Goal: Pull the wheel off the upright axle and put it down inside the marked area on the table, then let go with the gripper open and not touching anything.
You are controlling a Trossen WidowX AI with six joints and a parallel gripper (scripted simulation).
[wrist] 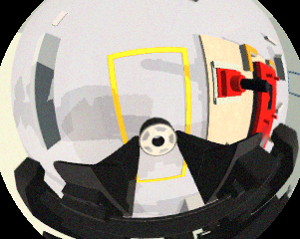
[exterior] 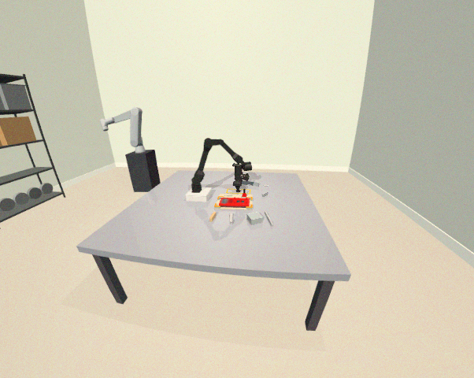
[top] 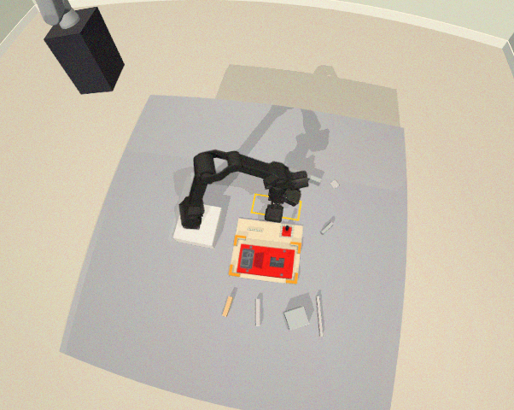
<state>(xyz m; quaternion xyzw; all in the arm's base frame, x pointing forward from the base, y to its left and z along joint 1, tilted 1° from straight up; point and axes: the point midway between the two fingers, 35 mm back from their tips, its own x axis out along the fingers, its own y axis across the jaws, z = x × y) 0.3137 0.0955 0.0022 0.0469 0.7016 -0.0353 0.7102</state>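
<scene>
Now: gripper tip right at the wheel. Round my gripper tip: grey block: 9 cm ahead, 43 cm to the right, 1 cm above.
</scene>
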